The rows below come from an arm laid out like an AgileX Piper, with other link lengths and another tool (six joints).
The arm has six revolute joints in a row. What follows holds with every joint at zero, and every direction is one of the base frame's. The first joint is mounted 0.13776 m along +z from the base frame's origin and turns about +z. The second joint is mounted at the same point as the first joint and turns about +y. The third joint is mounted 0.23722 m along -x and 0.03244 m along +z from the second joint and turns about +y. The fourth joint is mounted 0.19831 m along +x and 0.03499 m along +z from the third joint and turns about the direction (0.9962, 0, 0.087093). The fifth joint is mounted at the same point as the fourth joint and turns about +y. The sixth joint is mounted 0.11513 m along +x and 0.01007 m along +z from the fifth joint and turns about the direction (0.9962, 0, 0.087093). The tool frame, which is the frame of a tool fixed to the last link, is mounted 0.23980 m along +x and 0.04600 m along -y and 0.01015 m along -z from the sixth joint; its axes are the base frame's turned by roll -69.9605, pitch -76.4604 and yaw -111.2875 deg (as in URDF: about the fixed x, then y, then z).
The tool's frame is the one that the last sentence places.
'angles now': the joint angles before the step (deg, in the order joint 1, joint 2, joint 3, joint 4, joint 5, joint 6). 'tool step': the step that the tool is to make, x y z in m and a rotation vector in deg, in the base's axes. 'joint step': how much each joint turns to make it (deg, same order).
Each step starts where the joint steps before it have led.
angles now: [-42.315 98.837 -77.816 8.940 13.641 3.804]
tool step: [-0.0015 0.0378 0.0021 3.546 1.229 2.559]
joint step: [1.699 -4.170 -0.008 1.592 7.554 -0.007]
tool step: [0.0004 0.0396 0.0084 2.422 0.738 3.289]
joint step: [2.240 -4.402 0.012 1.187 6.622 0.021]
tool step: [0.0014 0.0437 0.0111 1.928 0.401 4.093]
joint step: [2.893 -4.532 -0.018 1.184 6.170 0.005]
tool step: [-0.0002 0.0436 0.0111 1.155 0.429 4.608]
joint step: [3.369 -4.324 0.028 0.708 5.439 -0.003]
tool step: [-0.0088 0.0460 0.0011 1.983 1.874 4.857]
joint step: [3.198 -3.740 -0.012 0.872 6.574 -0.028]
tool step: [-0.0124 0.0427 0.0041 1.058 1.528 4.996]
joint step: [3.452 -3.972 0.014 0.418 5.991 0.022]
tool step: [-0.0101 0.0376 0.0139 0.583 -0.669 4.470]
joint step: [3.134 -4.541 -0.012 1.051 4.333 0.002]
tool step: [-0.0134 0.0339 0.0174 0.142 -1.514 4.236]
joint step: [2.847 -5.143 -0.024 1.047 3.973 -0.023]
